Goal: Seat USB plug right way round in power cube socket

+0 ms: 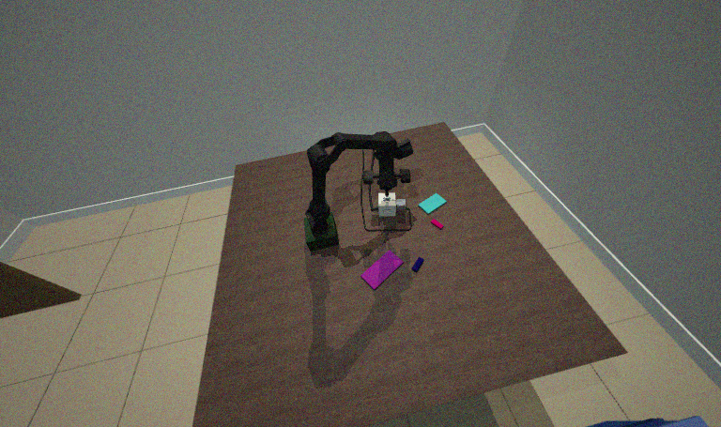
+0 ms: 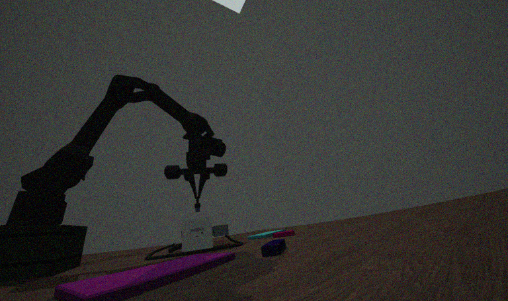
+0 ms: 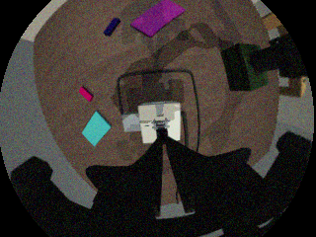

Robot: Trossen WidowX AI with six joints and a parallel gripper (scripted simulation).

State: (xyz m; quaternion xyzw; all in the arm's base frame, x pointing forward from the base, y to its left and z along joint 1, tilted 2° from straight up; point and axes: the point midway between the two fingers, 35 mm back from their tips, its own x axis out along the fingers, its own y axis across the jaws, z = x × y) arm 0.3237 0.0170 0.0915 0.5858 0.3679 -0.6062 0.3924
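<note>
My gripper tip is 20 mm above the small dark USB plug. From my gripper tip the other things lie so: small pink block 160 mm ahead, 170 mm to the right, 130 mm below; then cyan card 200 mm ahead, 60 mm to the right, 130 mm below; then magenta slab 150 mm behind, 260 mm to the right, 130 mm below.
</note>
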